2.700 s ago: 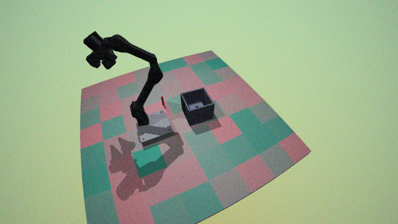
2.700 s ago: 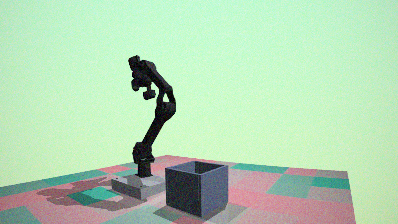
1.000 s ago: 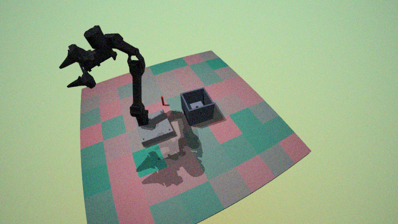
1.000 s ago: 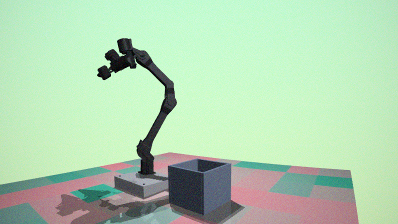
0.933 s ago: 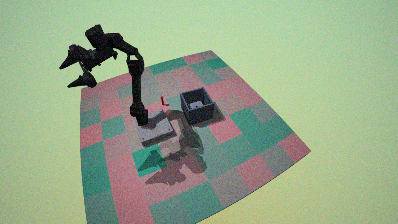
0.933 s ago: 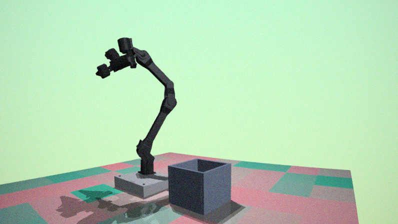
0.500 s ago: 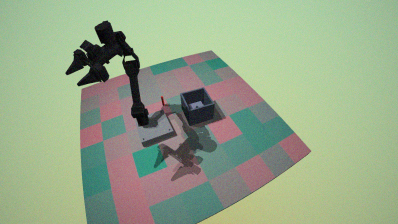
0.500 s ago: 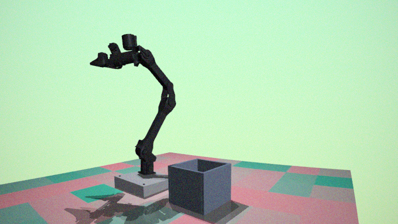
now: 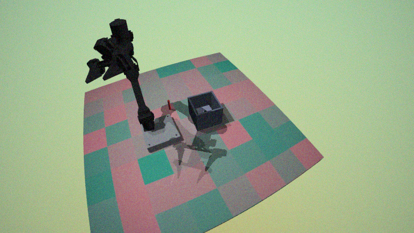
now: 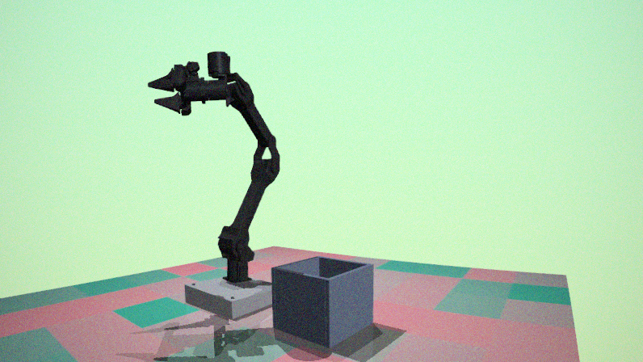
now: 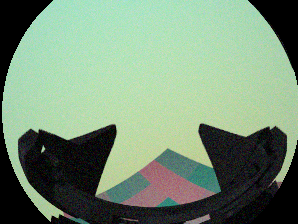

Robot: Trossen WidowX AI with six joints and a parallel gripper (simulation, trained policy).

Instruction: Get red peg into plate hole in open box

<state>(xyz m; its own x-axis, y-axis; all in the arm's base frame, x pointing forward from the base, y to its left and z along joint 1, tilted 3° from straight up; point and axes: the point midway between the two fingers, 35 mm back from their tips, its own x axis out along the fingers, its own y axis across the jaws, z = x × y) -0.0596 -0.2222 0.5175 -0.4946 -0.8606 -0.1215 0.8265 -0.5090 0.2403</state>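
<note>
Right now my gripper tip is 530 mm above the red peg, 370 mm to the right of it and 220 mm short of it.
</note>
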